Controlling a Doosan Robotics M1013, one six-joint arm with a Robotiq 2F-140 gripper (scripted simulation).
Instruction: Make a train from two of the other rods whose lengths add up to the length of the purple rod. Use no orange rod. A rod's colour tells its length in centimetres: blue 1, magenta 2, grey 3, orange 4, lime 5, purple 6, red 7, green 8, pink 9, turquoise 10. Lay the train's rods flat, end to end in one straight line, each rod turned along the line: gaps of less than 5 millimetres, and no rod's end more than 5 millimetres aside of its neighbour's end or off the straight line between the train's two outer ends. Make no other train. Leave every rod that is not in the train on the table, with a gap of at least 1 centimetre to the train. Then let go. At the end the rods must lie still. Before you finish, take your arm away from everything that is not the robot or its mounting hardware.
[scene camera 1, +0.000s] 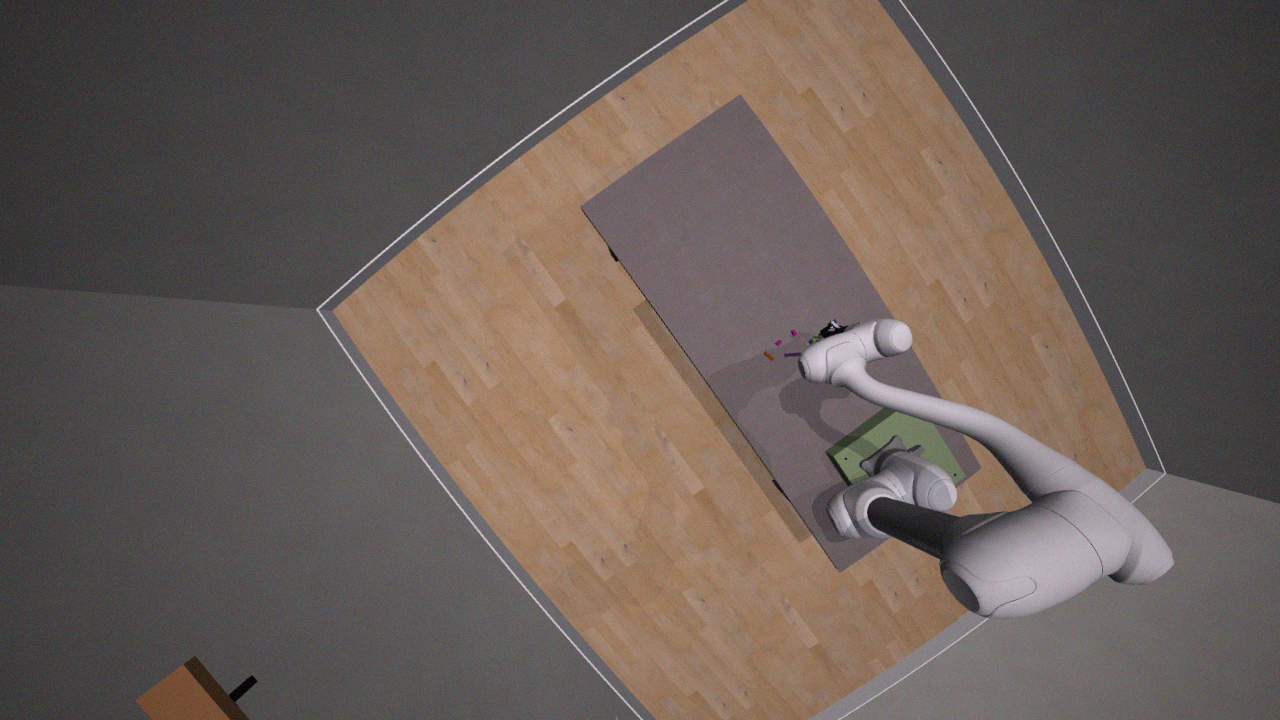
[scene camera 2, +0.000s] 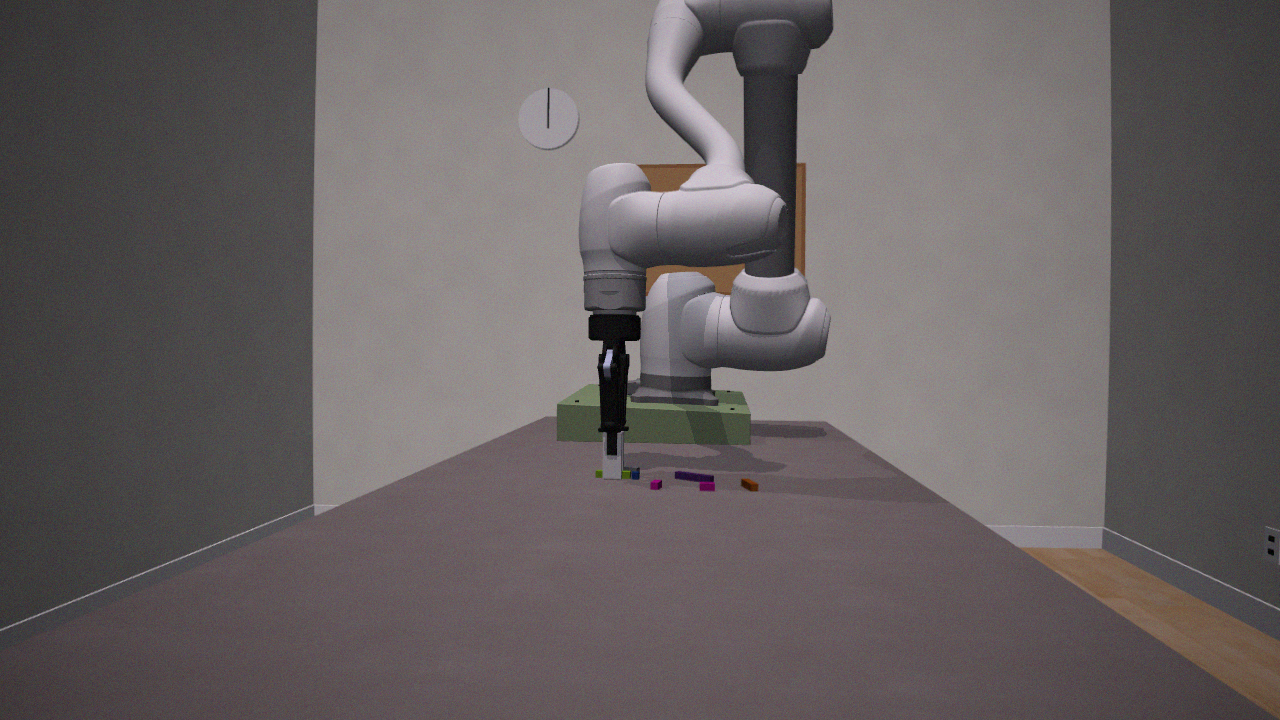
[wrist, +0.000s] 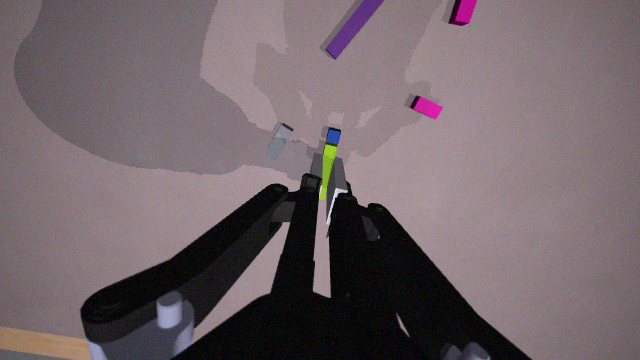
In view: my gripper (scene camera 2: 613, 477).
My gripper also shows in the wrist view (wrist: 324, 169).
